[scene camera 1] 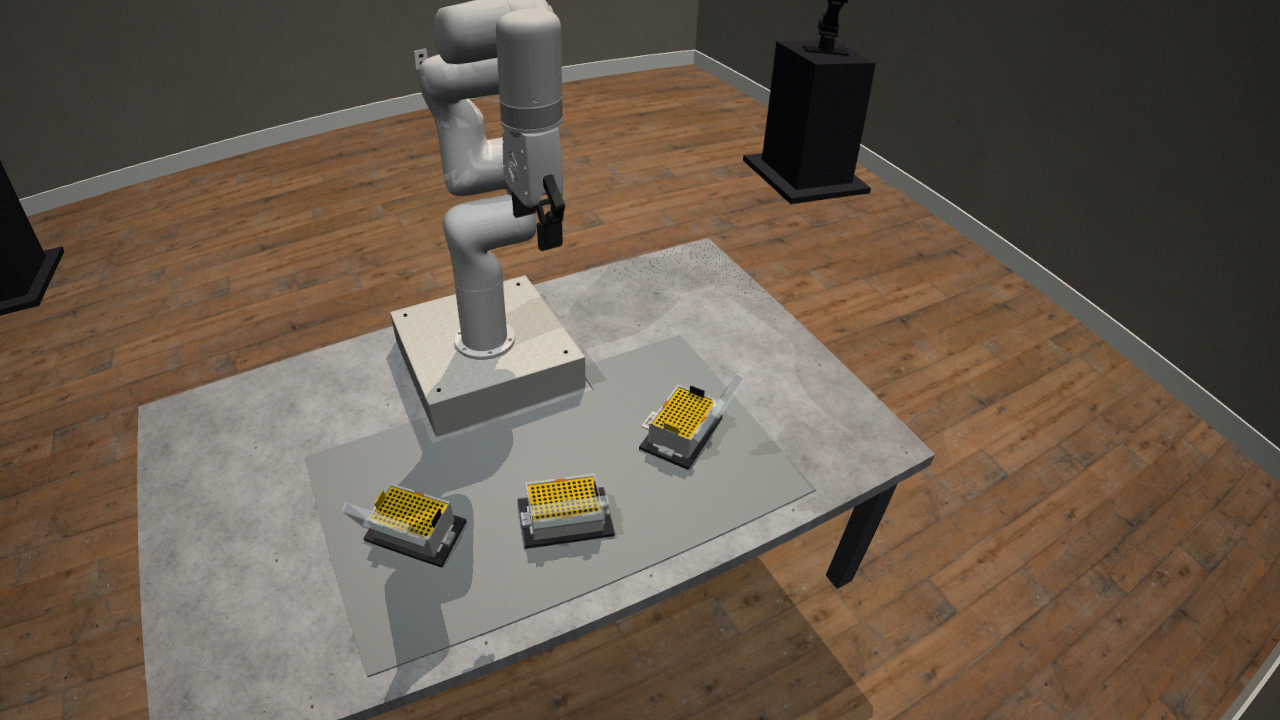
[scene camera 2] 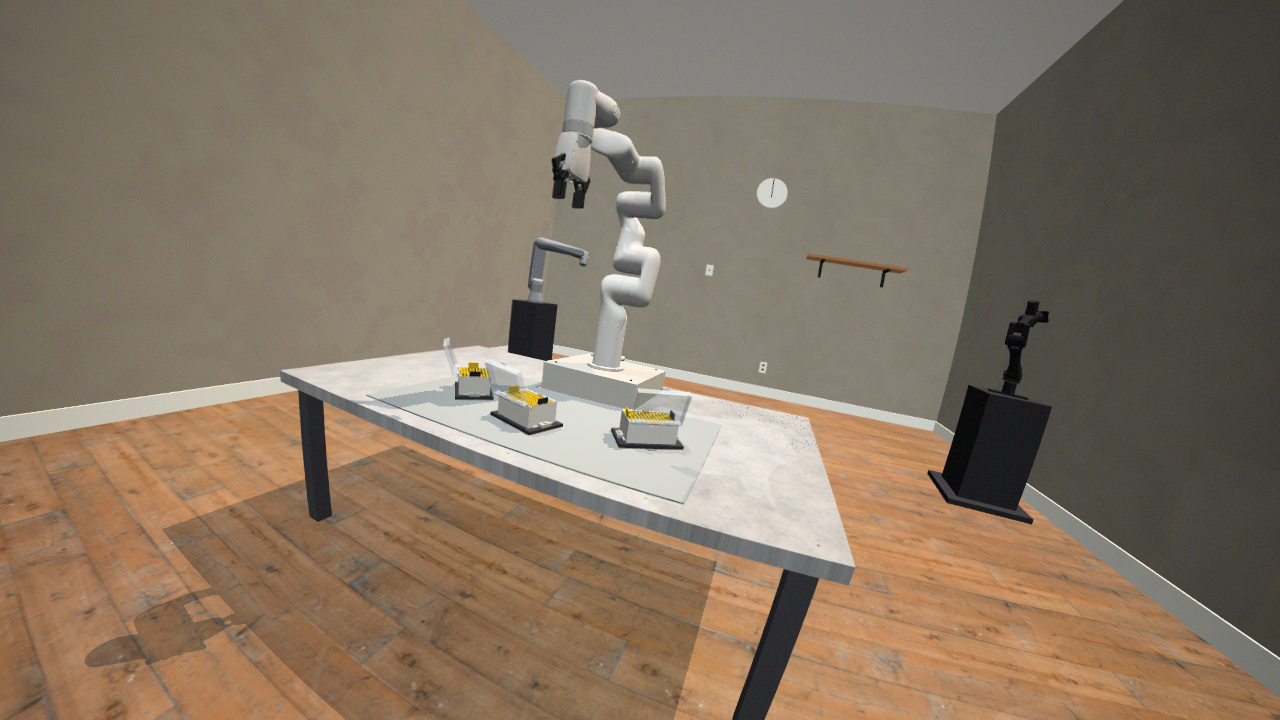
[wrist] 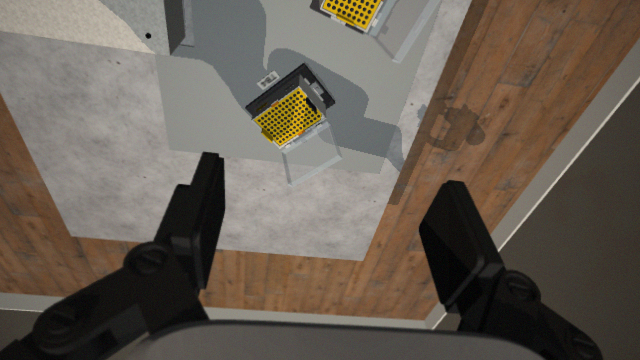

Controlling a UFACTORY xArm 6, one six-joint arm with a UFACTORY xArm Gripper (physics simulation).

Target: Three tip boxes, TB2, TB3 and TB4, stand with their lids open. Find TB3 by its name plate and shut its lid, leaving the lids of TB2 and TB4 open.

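Places are measured from the arm's base along level axes (x ahead, y left, z up), in centimetres.
Pixels of known places: gripper, between the fingertips: [scene camera 1: 537, 230] [scene camera 2: 568, 203] [wrist: 331, 193]; arm's base, origin of its link: [scene camera 1: 484, 340] [scene camera 2: 605, 367].
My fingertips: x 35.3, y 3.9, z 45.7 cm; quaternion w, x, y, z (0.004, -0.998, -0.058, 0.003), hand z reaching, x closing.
Note:
Ahead of a thing's pixels: the offset from my fingertips to its middle. "*": to the spot under its first point. Level surfaces: height alone.
Three tip boxes with yellow racks have clear lids open. The left box @(dz -47.3, dx +1.7, dy -26.3 cm) [scene camera 1: 413, 512] [scene camera 2: 473, 380] [wrist: 288, 117] has its lid @(dz -43.3, dx +7.0, dy -30.3 cm) [scene camera 2: 448, 356] [wrist: 312, 156] tilted outward. Its name plate @(* dz -53.6, dx -3.6, dy -22.2 cm) [wrist: 268, 80] is small and seems to read TB4. The middle box [scene camera 1: 564, 506] [scene camera 2: 526, 411] [wrist: 353, 11] is partly cut off in the wrist view. The right box @(dz -50.4, dx -5.9, dy +26.5 cm) [scene camera 1: 682, 419] [scene camera 2: 649, 431] has its lid @(dz -43.3, dx +0.1, dy +31.6 cm) [scene camera 1: 730, 394] [scene camera 2: 677, 407] raised; it does not show in the wrist view. I cannot read which of these two is TB3. My gripper [scene camera 1: 549, 227] [scene camera 2: 569, 194] [wrist: 331, 193] is open and empty, high above the table.
The boxes stand on black bases on a grey mat @(dz -53.7 cm) [scene camera 1: 501, 600] [scene camera 2: 617, 465] on the stone-topped table @(dz -54.0 cm) [scene camera 1: 223, 537] [scene camera 2: 769, 501]. My arm's pale base block [scene camera 1: 510, 402] [scene camera 2: 581, 383] stands behind them. Dark pedestals [scene camera 1: 814, 116] [scene camera 2: 993, 447] with other arms stand away from the table.

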